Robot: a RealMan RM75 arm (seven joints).
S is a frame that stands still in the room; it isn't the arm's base.
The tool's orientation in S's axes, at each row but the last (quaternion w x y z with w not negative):
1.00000 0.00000 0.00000 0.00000
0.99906 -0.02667 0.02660 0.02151
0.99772 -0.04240 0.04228 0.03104
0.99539 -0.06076 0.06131 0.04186
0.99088 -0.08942 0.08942 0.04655
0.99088 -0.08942 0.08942 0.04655
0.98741 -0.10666 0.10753 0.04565
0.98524 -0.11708 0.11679 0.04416
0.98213 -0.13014 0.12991 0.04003
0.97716 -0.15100 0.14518 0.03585
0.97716 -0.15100 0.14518 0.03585
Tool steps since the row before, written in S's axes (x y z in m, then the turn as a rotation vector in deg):
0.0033 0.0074 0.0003 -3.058 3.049 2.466
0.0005 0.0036 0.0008 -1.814 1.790 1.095
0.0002 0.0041 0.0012 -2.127 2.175 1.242
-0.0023 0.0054 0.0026 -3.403 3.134 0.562
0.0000 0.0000 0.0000 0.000 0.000 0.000
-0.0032 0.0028 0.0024 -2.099 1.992 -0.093
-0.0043 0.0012 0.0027 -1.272 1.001 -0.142
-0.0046 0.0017 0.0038 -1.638 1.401 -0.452
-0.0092 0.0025 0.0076 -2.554 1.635 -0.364
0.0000 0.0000 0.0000 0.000 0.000 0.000
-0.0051 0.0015 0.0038 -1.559 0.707 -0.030
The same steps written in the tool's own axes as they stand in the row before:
0.0033 0.0074 0.0003 -3.058 3.049 2.466
0.0006 0.0035 0.0010 -1.795 1.809 1.095
0.0003 0.0040 0.0016 -2.096 2.201 1.249
-0.0022 0.0052 0.0030 -3.199 3.344 0.551
0.0000 0.0000 0.0000 0.000 0.000 0.000
-0.0034 0.0027 0.0023 -1.887 2.194 -0.075
-0.0047 0.0011 0.0020 -1.138 1.146 -0.173
-0.0053 0.0013 0.0030 -1.395 1.644 -0.450
-0.0108 0.0016 0.0055 -2.290 1.951 -0.530
0.0000 0.0000 0.0000 0.000 0.000 0.000
-0.0060 0.0009 0.0025 -1.462 0.859 -0.237

